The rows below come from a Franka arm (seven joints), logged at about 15 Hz.
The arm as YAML. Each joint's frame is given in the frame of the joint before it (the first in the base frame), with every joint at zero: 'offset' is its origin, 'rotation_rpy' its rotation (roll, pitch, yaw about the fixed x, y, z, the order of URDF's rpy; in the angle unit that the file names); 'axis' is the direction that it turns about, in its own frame. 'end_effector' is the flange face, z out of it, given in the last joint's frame.
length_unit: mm
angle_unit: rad
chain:
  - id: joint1
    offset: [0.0, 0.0, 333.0]
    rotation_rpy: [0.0, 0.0, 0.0]
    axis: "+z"
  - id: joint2
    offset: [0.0, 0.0, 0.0]
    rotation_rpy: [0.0, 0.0, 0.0]
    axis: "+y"
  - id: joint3
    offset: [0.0, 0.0, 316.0]
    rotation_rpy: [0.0, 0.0, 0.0]
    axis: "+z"
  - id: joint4
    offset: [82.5, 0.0, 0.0]
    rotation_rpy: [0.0, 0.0, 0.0]
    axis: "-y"
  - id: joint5
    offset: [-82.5, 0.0, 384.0]
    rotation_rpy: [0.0, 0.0, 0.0]
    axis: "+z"
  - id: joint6
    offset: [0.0, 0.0, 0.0]
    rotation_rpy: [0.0, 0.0, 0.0]
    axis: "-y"
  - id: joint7
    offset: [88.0, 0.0, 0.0]
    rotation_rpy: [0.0, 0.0, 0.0]
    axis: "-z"
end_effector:
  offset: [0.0, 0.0, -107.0]
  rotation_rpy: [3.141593, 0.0, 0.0]
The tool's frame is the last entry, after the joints.
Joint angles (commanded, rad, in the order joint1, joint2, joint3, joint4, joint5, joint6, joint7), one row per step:
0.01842, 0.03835, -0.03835, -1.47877, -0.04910, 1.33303, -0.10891
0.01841, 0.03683, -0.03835, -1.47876, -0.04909, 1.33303, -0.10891
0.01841, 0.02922, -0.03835, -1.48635, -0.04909, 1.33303, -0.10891
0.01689, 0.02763, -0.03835, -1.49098, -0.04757, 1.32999, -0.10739
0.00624, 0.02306, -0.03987, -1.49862, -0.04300, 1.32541, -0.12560
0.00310, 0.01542, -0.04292, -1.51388, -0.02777, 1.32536, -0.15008
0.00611, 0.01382, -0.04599, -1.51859, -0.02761, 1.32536, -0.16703
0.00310, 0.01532, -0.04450, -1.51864, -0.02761, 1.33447, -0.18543
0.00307, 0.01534, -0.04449, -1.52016, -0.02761, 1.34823, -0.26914
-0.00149, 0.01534, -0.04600, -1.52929, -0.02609, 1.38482, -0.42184
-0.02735, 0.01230, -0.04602, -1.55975, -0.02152, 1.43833, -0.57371
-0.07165, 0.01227, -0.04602, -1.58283, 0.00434, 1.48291, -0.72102
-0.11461, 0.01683, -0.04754, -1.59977, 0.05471, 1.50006, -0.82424
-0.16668, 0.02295, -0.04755, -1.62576, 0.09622, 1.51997, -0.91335
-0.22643, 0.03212, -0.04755, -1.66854, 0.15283, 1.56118, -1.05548
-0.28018, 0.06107, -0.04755, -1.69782, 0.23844, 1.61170, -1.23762
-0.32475, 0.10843, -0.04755, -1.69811, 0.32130, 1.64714, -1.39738
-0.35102, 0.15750, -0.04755, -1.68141, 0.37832, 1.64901, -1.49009
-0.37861, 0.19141, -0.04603, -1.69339, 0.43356, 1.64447, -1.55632
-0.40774, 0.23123, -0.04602, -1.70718, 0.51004, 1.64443, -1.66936
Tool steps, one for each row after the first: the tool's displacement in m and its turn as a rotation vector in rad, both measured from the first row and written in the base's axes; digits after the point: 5 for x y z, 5 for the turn. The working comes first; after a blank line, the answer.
Tool pose at each row, in the base's axes (x y z in m, rotation vector in rad; the steps are taken from these numbers as rounded here):
0.54027, -0.01644, 0.62746, 3.08736, 0.12620, -0.28958
0.53982, -0.01646, 0.62829, 3.08756, 0.12615, -0.28721
0.53744, -0.01650, 0.62900, 3.08786, 0.12619, -0.28719
0.53649, -0.01714, 0.62757, 3.08910, 0.12188, -0.29660
0.53421, -0.02308, 0.62629, 3.09562, 0.13249, -0.30943
0.53156, -0.02446, 0.62350, 3.11193, 0.16541, -0.32160
0.53098, -0.02446, 0.62226, 3.11214, 0.19189, -0.32672
0.53249, -0.02530, 0.62203, 3.11273, 0.21854, -0.31522
0.53413, -0.02536, 0.62224, -3.10673, -0.34957, 0.29685
0.53815, -0.02854, 0.62063, -3.06650, -0.57629, 0.25267
0.54179, -0.04220, 0.61224, -3.01668, -0.76851, 0.20854
0.54402, -0.06366, 0.60494, -2.94902, -0.91783, 0.15601
0.54396, -0.08251, 0.59607, -2.87150, -0.98795, 0.11718
0.54226, -0.10675, 0.58249, -2.81097, -1.02251, 0.08669
0.54026, -0.13441, 0.56131, -2.72050, -1.10589, 0.02401
0.54410, -0.15854, 0.53671, -2.59611, -1.22590, -0.08864
0.55208, -0.18052, 0.51401, -2.48705, -1.31774, -0.20178
0.55979, -0.19405, 0.49492, -2.40849, -1.35550, -0.26134
0.55986, -0.20505, 0.47109, -2.33833, -1.34845, -0.30243
0.56016, -0.21662, 0.44428, -2.23889, -1.37310, -0.38699

-0.00045, -0.00002, 0.00083, 0.00004, -0.00153, -0.00001
-0.00283, -0.00006, 0.00154, 0.00034, -0.00155, -0.00002
-0.00378, -0.00070, 0.00011, 0.00176, 0.00443, -0.00310
-0.00606, -0.00664, -0.00117, 0.01017, 0.01268, 0.00260
-0.00871, -0.00802, -0.00396, 0.03069, 0.02053, 0.02116
-0.00929, -0.00802, -0.00520, 0.03435, 0.02416, 0.03767
-0.00778, -0.00886, -0.00543, 0.03737, 0.01720, 0.05459
-0.00614, -0.00892, -0.00522, 0.05202, 0.00775, 0.13740
-0.00212, -0.01210, -0.00683, 0.07653, -0.01479, 0.28345
0.00152, -0.02576, -0.01522, 0.09958, -0.03745, 0.40984
0.00375, -0.04722, -0.02252, 0.13807, -0.06502, 0.51228
0.00369, -0.06607, -0.03139, 0.19847, -0.08421, 0.56672
0.00199, -0.09031, -0.04497, 0.24960, -0.10005, 0.59728
-0.00001, -0.11797, -0.06615, 0.31503, -0.13634, 0.66633
0.00383, -0.14210, -0.09075, 0.39543, -0.20770, 0.76976
0.01181, -0.16408, -0.11345, 0.46108, -0.28425, 0.85540
0.01952, -0.17761, -0.13254, 0.51621, -0.32606, 0.89897
0.01959, -0.18861, -0.15637, 0.58232, -0.35678, 0.90993
0.01989, -0.20018, -0.18318, 0.65642, -0.42150, 0.95129

